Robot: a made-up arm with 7 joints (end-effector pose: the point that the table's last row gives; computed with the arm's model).
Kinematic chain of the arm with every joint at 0, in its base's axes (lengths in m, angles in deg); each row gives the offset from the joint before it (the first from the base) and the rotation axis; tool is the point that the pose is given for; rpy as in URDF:
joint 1: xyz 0 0 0.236 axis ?
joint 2: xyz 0 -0.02 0.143 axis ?
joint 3: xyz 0 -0.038 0.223 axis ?
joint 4: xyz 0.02 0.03 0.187 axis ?
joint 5: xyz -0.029 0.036 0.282 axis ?
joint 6: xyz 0 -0.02 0.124 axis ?
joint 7: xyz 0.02 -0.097 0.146 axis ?
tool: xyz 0 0 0 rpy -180 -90 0
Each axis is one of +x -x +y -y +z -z.
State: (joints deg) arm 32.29 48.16 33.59 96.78 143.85 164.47 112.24
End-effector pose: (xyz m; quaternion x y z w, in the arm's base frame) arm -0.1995 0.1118 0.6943 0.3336 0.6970 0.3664 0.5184
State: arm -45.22 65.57 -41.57 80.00 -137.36 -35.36 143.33
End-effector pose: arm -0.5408 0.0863 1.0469 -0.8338 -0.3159 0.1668 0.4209
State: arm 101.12 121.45 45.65 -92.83 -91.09 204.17 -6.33
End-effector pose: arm 0.2275 -0.0747 0.0907 0.2963 -0.7606 -0.1966 0.5432
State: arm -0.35 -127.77 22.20 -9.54 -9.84 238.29 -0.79
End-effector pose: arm 0.5419 -0.1134 -0.1099 -0.2549 -0.0557 0.9597 0.1047
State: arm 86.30 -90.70 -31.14 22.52 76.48 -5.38 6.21
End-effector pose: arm 0.2167 0.8661 0.0609 -0.7785 -0.4688 0.3903 0.1478
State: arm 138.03 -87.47 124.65 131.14 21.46 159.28 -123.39
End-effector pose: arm -0.3269 0.0294 0.4833 0.1919 -0.5968 0.0698 0.7760
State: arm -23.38 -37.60 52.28 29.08 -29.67 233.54 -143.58
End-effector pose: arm 0.5131 -0.1958 0.8055 -0.1549 -0.6533 0.2438 0.6998
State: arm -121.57 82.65 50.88 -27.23 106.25 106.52 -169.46
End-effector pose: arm 0.3179 0.7446 0.4857 -0.5057 0.4444 0.4461 0.5897
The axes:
joint 1: +z
joint 2: -y
joint 3: +z
joint 4: +y
joint 5: +z
joint 6: -y
joint 7: +x

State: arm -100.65 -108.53 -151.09 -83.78 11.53 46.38 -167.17
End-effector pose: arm 0.2014 -0.2627 -0.1304 0.3225 -0.9028 0.2803 0.0480
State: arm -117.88 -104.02 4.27 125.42 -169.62 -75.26 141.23
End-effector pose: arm 0.0229 -0.2386 -0.1502 0.4049 -0.3452 0.0974 0.8410
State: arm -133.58 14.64 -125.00 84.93 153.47 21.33 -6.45
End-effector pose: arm -0.2415 0.6392 0.7197 -0.2452 0.0241 0.6998 0.6705
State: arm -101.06 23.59 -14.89 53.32 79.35 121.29 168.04
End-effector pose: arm -0.2345 -0.0034 1.0204 0.2023 -0.3077 -0.4267 0.8260
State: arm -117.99 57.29 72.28 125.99 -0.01 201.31 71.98
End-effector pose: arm 0.1972 0.0621 0.6144 -0.3708 -0.2622 -0.8790 0.1452
